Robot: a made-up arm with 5 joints.
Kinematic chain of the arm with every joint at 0, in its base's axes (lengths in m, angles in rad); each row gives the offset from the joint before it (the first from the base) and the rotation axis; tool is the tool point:
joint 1: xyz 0 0 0.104 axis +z
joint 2: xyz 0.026 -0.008 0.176 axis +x
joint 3: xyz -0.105 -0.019 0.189 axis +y
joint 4: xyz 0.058 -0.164 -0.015 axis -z
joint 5: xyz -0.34 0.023 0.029 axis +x
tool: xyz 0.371 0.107 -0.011
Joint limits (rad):
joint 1: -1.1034..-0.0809
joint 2: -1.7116..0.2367
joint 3: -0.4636..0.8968
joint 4: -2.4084..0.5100
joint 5: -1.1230..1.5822
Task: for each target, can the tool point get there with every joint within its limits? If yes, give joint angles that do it. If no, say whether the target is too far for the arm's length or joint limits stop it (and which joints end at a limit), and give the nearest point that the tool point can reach.
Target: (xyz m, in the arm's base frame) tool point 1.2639 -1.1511 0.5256
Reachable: no: too far | nearest point 0.0571 -0.2299 0.4547 | short by 1.520 m
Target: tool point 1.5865 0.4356 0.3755
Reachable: no: too far | nearest point 0.3010 0.1879 0.3820 | short by 1.309 m
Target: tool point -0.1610 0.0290 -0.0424
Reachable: no: joint limits stop it (at a limit: joint 1, joint 2, joint 3, joint 4, joint 5) | nearest point -0.1778 -0.0047 0.2899 | short by 0.334 m
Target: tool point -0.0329 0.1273 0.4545
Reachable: yes | joints -0.8278 -0.9827 -0.1706 -1.1663 -0.2914
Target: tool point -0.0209 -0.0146 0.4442
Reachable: yes | joints -0.5590 -0.4719 -0.3462 -0.4369 -0.7967
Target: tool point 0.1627 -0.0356 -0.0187
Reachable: no: joint limits stop it (at a limit: joint 1, joint 2) | nearest point 0.1685 0.0677 0.3072 | short by 0.342 m
